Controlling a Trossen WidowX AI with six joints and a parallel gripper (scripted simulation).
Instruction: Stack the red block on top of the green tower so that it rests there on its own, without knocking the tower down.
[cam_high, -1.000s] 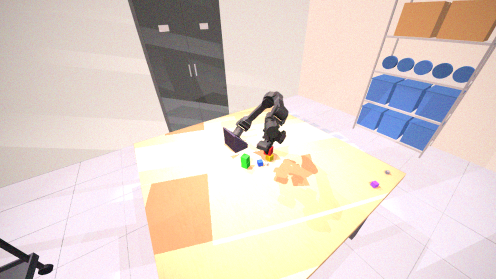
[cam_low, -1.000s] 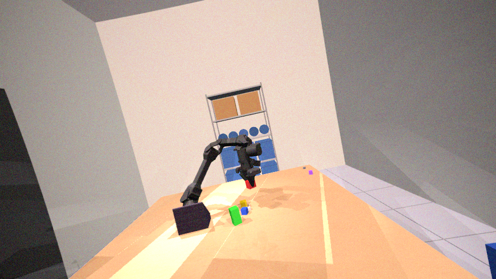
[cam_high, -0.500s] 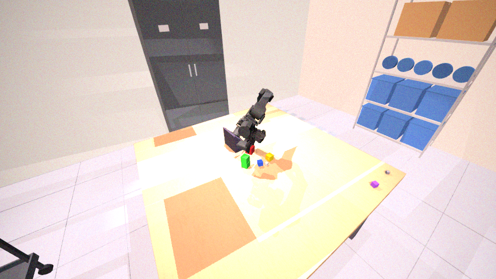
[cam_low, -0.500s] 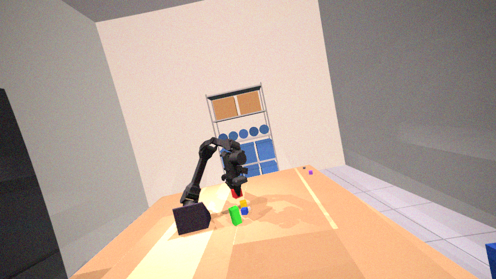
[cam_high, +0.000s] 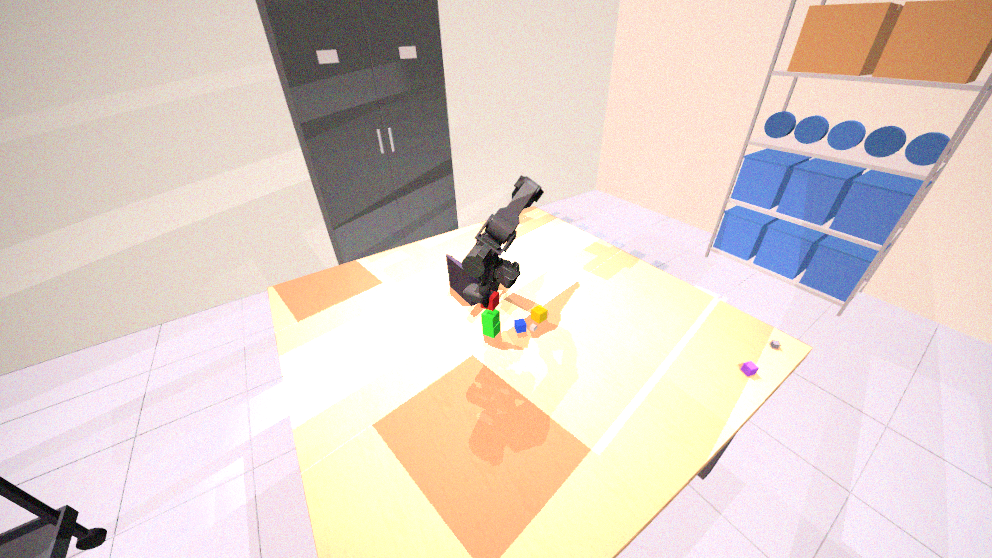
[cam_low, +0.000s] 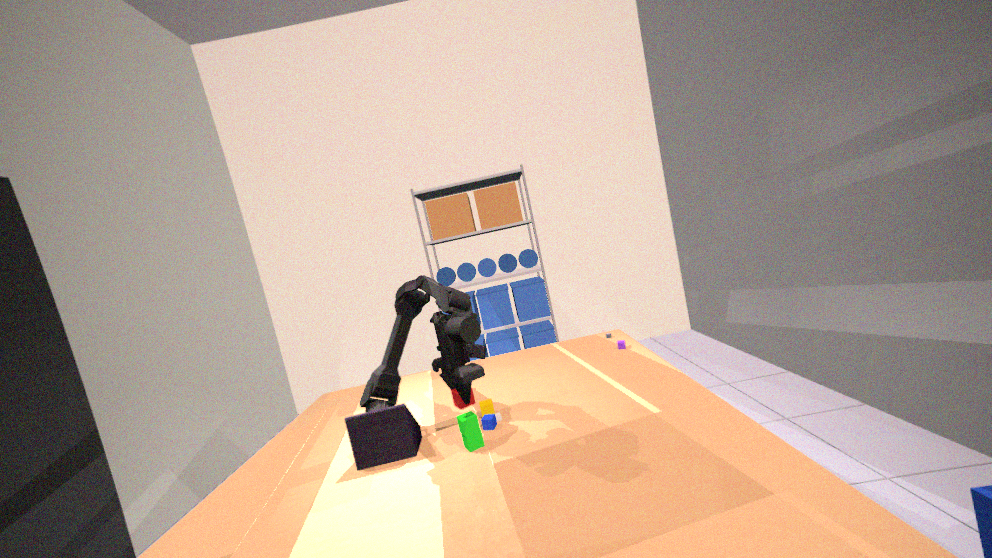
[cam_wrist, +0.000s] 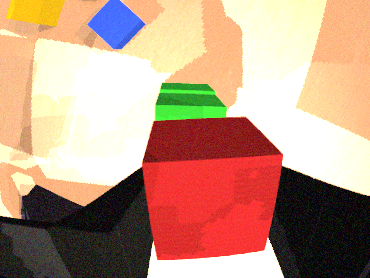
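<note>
My gripper tip is now 10 cm above the blue block, 9 cm to the right of it and 3 cm short of it. Also, from my gripper tip: yellow block: 16 cm to the left, 10 cm below, 1 cm ahead; red block: 1 cm above; purple block: 54 cm to the left, 47 cm ahead, 10 cm below.
</note>
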